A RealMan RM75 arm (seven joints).
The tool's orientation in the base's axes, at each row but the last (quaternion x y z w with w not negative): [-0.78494 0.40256 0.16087 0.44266]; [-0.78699 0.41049 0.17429 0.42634]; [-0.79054 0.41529 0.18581 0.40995]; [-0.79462 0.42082 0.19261 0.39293]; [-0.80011 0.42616 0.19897 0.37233]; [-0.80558 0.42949 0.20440 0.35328]
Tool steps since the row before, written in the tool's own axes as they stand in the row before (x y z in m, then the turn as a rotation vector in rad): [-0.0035 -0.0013 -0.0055 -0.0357 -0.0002 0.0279]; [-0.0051 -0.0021 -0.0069 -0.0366 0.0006 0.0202]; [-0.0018 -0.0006 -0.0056 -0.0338 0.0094 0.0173]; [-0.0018 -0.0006 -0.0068 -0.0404 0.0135 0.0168]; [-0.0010 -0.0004 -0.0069 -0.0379 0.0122 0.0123]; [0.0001 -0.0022 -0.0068 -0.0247 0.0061 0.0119]
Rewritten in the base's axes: [-0.0017 -0.0025 0.0059 -0.0192 0.0405 0.0063]; [-0.0019 -0.0025 0.0083 -0.0210 0.0345 0.0109]; [-0.0008 -0.0034 0.0048 -0.0266 0.0279 0.0065]; [-0.0007 -0.0042 0.0056 -0.0338 0.0296 0.0091]; [-0.0002 -0.0046 0.0052 -0.0313 0.0253 0.0110]; [0.0021 -0.0043 0.0053 -0.0189 0.0201 0.0053]
